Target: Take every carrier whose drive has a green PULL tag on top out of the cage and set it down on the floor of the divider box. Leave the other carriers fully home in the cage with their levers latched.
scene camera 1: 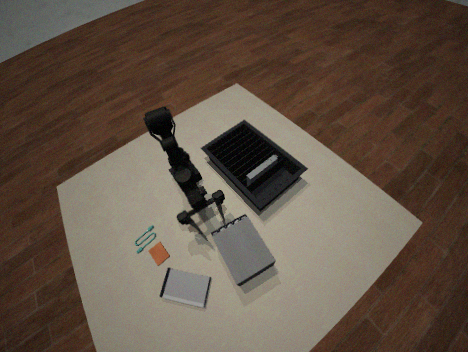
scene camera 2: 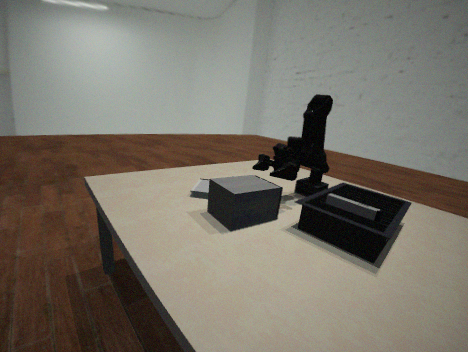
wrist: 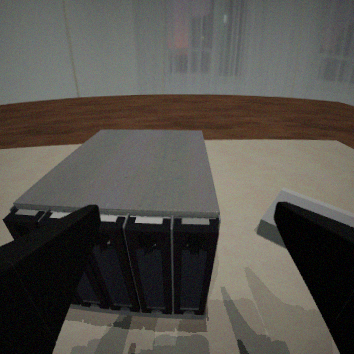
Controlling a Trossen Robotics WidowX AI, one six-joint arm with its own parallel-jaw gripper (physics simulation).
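Places are measured from the arm's base along level axes (x ahead, y left, z up), in metres.
Where they show: gripper, fingertip midpoint: (scene camera 1: 213,226) (scene camera 2: 261,171) (wrist: 188,211); arm's base, link origin: (scene camera 2: 314,182).
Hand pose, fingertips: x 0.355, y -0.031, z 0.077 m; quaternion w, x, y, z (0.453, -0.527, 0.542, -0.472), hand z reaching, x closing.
Note:
Things, the pixels of their centre, and the offset from my fingertips. "pt": a spot on its surface instead.
- cage, body centre: (wrist: 140,210) (scene camera 2: 244,202) (scene camera 1: 242,250) dx +0.110, dy +0.043, dz -0.088 m
- rightmost carrier, body centre: (wrist: 190,210) dx +0.091, dy -0.014, dz -0.074 m
- divider box, body centre: (scene camera 2: 355,218) (scene camera 1: 251,165) dx -0.188, dy +0.307, dz -0.106 m
- light grey bar-shaped thing, body centre: (scene camera 2: 350,216) (scene camera 1: 263,172) dx -0.109, dy +0.313, dz -0.078 m
- flat silver slab with dark edges, body centre: (wrist: 328,232) (scene camera 1: 185,286) (scene camera 2: 207,188) dx +0.089, dy -0.207, dz -0.124 m
- orange square, surface spot: (scene camera 1: 159,253) pt dx -0.086, dy -0.243, dz -0.132 m
- teal cable, body centre: (scene camera 1: 145,239) dx -0.179, dy -0.272, dz -0.133 m
The cage (scene camera 1: 243,251) (scene camera 2: 244,202) (wrist: 135,170) is a grey box on the table, its open front facing the arm. In the wrist view several dark carrier fronts stand upright side by side, among them the rightmost carrier (wrist: 192,270) and its neighbour (wrist: 150,270). Light strips show at their tops; the cage roof hides any tags, and the levers are too dark to read. My gripper (scene camera 1: 215,233) (wrist: 188,211) is open and empty at the cage front. Its left finger overlaps the left carriers; its right finger is right of the cage. The divider box (scene camera 1: 231,178) (scene camera 2: 340,235) holds a light grey bar-shaped thing (scene camera 1: 262,170) (scene camera 2: 352,206) beside its slots.
A flat silver slab with dark edges (scene camera 1: 186,287) (scene camera 2: 200,188) (wrist: 272,212) lies on the table to the right of the cage in the wrist view. An orange square (scene camera 1: 159,253) and a teal cable (scene camera 1: 146,239) lie beyond it, towards the arm's side.

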